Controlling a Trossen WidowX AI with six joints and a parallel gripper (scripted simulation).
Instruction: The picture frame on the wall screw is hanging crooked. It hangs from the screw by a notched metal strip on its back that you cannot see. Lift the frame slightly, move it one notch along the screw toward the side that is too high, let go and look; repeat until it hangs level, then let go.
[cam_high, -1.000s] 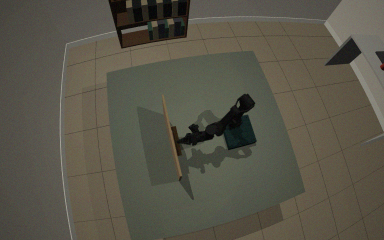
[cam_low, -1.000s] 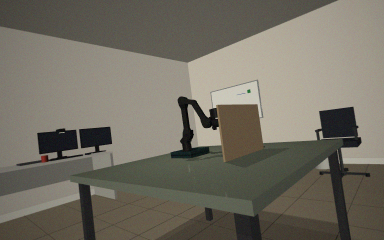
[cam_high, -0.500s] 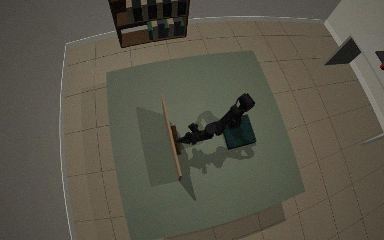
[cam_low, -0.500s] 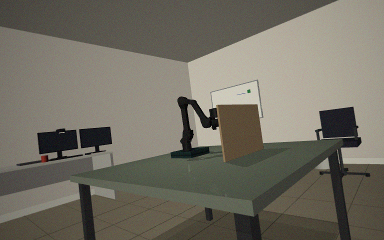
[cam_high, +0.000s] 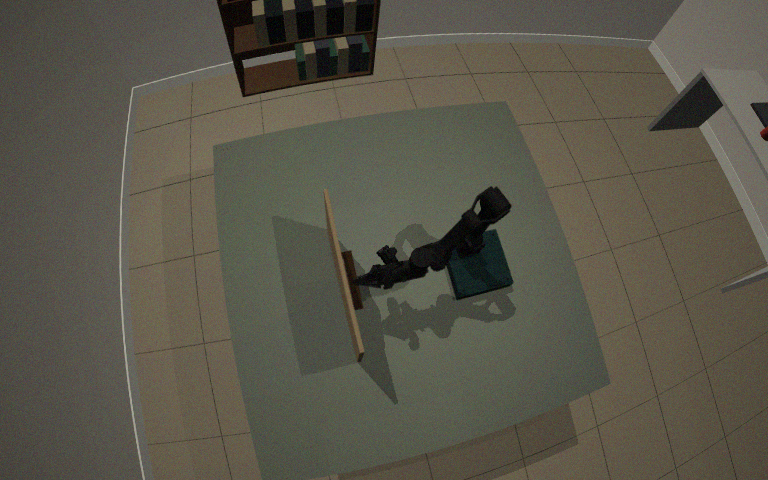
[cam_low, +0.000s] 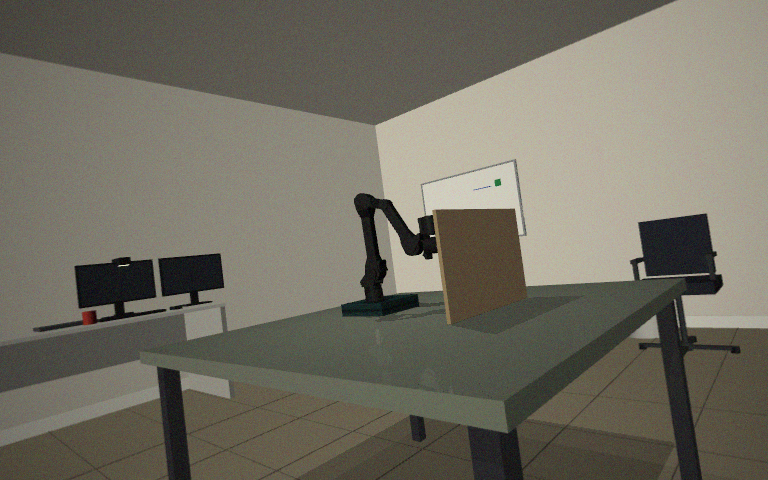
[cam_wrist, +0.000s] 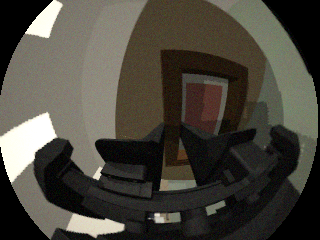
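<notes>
My gripper tip is 5 cm above the brown picture frame, 2 cm to the left of it and 1 cm short of it. The rest, counted from my gripper tip: tan wall board (6 cm below, 2 cm to the right, 2 cm ahead).
</notes>
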